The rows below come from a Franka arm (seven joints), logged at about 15 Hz.
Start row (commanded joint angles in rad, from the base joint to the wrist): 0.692, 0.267, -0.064, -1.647, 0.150, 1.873, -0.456
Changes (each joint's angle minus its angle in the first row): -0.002, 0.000, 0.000, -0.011, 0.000, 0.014, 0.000; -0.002, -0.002, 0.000, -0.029, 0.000, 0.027, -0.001; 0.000, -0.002, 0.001, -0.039, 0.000, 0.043, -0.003; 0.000, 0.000, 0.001, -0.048, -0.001, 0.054, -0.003; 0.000, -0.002, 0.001, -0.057, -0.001, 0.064, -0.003; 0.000, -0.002, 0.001, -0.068, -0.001, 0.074, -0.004; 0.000, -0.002, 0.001, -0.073, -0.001, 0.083, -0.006; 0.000, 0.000, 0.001, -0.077, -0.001, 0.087, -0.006; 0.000, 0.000, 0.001, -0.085, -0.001, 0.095, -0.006; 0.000, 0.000, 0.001, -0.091, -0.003, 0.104, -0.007; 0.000, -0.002, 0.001, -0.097, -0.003, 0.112, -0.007; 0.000, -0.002, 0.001, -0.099, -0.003, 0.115, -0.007; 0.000, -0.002, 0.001, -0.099, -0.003, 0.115, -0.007; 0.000, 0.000, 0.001, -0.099, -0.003, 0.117, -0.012
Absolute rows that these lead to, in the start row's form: 0.690, 0.267, -0.064, -1.658, 0.150, 1.887, -0.456; 0.690, 0.265, -0.064, -1.676, 0.150, 1.900, -0.457; 0.692, 0.265, -0.063, -1.686, 0.150, 1.916, -0.459; 0.692, 0.267, -0.063, -1.695, 0.149, 1.927, -0.459; 0.692, 0.265, -0.063, -1.704, 0.149, 1.937, -0.459; 0.692, 0.265, -0.063, -1.715, 0.149, 1.947, -0.460; 0.692, 0.265, -0.063, -1.720, 0.149, 1.956, -0.462; 0.692, 0.267, -0.063, -1.724, 0.149, 1.960, -0.462; 0.692, 0.267, -0.063, -1.732, 0.149, 1.968, -0.462; 0.692, 0.267, -0.063, -1.738, 0.147, 1.977, -0.463; 0.692, 0.265, -0.063, -1.744, 0.147, 1.985, -0.463; 0.692, 0.265, -0.063, -1.746, 0.147, 1.988, -0.463; 0.692, 0.265, -0.063, -1.746, 0.147, 1.988, -0.463; 0.692, 0.267, -0.063, -1.746, 0.147, 1.990, -0.468
